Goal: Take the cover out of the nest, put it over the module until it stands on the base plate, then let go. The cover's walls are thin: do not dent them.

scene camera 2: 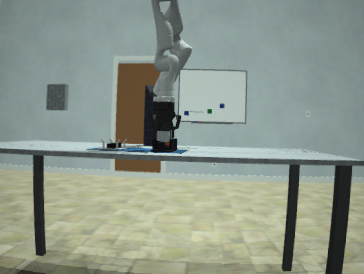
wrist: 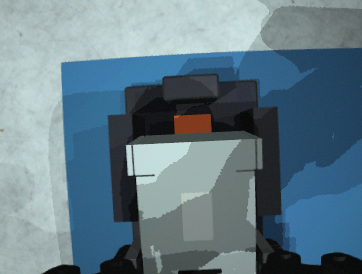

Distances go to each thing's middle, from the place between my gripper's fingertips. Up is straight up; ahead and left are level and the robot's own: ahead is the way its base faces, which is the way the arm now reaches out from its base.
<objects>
My hand is 1 cm below the grey cover (wrist: 200,204).
</objects>
